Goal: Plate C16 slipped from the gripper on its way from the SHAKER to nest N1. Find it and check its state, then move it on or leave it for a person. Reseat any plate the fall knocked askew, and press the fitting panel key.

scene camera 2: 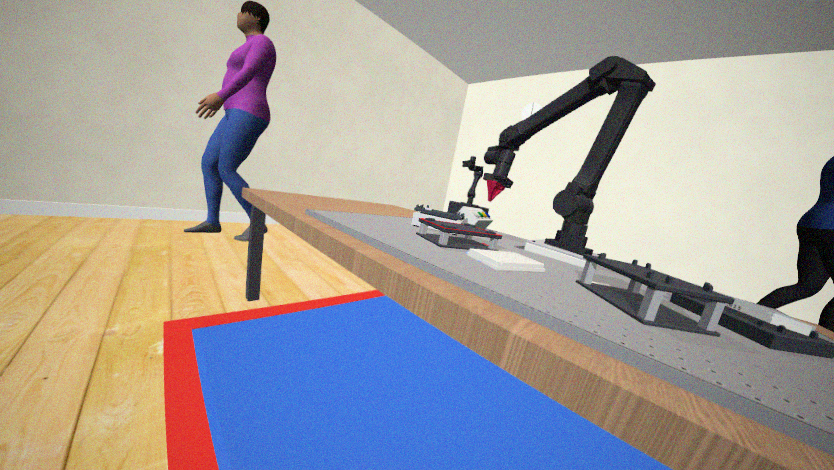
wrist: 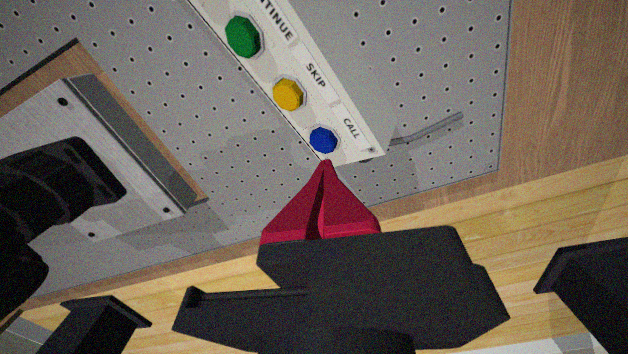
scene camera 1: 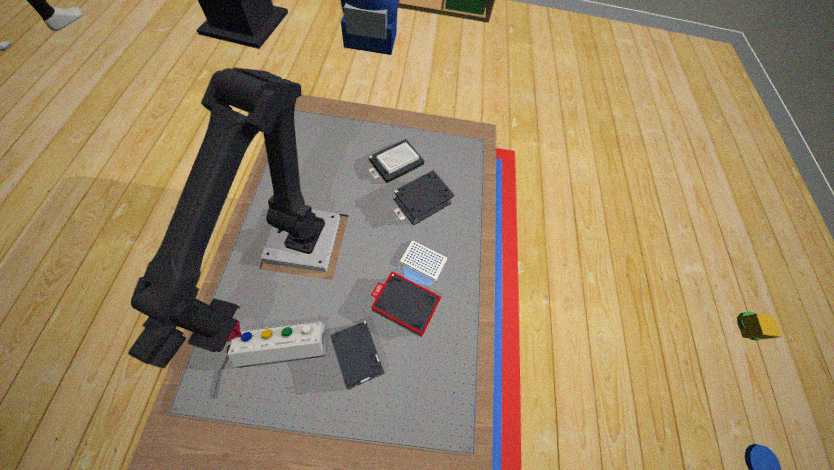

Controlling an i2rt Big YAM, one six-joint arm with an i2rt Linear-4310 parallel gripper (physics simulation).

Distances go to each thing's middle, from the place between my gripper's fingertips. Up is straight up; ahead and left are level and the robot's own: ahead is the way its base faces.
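From my hand, dark flat station (scene camera 1: pixel 354 347): 28 cm ahead, 4 cm to the left, 9 cm below. From my hand, green button (wrist: pixel 242 36): 9 cm ahead, 4 cm to the left, 6 cm below. My gripper: 4 cm short of the yellow SKIP button (wrist: pixel 286 93), 2 cm to the right of it, 6 cm above it.
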